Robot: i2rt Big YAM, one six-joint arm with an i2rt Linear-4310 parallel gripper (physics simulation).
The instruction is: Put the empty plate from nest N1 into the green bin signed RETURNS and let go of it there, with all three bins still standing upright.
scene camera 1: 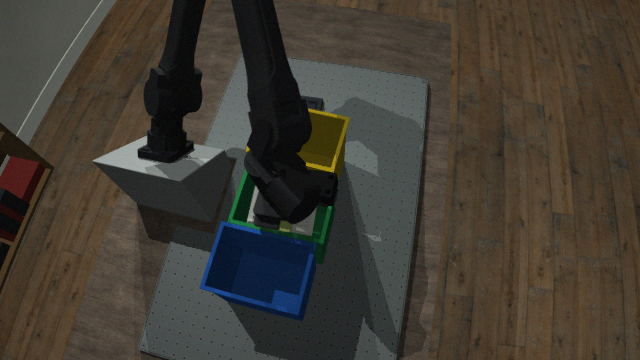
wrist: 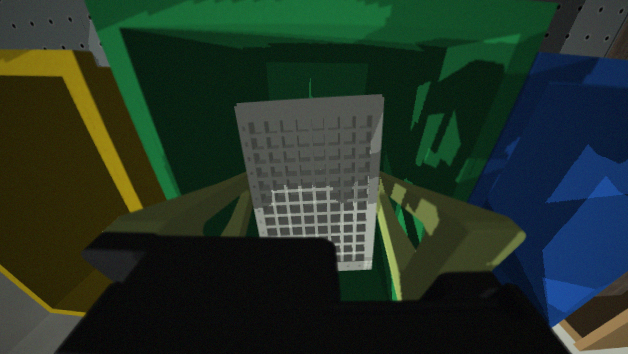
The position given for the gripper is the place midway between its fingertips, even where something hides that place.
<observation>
In view: the gripper point(scene camera 1: 289, 210), a yellow bin point(scene camera 1: 325, 150), a white gridded plate point(wrist: 313, 164), a green bin point(scene camera 1: 323, 221) and a blue bin point(scene camera 1: 264, 271).
The yellow bin shows as well in the wrist view point(wrist: 79, 162). The green bin also shows in the wrist view point(wrist: 449, 82). The blue bin shows as well in the wrist view point(wrist: 550, 171).
</observation>
